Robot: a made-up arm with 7 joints.
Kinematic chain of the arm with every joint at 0, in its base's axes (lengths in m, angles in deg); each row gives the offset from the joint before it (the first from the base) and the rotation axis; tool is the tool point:
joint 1: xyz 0 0 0.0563 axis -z
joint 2: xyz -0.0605 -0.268 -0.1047 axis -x
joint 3: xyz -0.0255 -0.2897 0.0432 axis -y
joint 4: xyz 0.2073 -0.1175 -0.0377 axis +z
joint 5: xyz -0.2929 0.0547 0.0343 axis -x
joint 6: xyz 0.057 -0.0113 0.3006 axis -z
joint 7: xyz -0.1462 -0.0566 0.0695 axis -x
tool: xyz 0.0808 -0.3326 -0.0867
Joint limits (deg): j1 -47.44..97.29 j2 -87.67..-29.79 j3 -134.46..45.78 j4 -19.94..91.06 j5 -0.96..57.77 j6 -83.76..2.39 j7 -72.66..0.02
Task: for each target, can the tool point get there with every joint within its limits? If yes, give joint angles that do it. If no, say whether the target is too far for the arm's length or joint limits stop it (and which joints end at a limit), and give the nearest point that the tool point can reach.
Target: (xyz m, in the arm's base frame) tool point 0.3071 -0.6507 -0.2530
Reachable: yes | joints -8.72 -58.68 -2.59 43.92 23.54 -71.66 -21.06
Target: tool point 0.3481 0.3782 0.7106
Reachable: no: joint limits stop it (at a limit: joint 1, joint 2, joint 5, joint 6, joint 7) | nearest point 0.5501 -0.2061 0.1270 | short by 0.850 m
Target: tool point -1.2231 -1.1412 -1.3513
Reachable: no: too far | nearest point -0.7242 -0.6757 -0.7184 | short by 0.931 m
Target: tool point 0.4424 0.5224 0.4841
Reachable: no: joint limits stop it (at a limit: joint 1, joint 2, joint 5, joint 6, joint 7) | nearest point 0.5683 -0.1159 0.0271 | short by 0.795 m
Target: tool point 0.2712 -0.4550 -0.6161
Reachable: yes | joints 5.19 -64.11 -95.81 21.29 34.65 -21.80 -7.98
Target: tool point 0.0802 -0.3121 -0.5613
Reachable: yes | joints -16.09 -42.49 -119.53 56.12 21.68 -67.87 -15.47
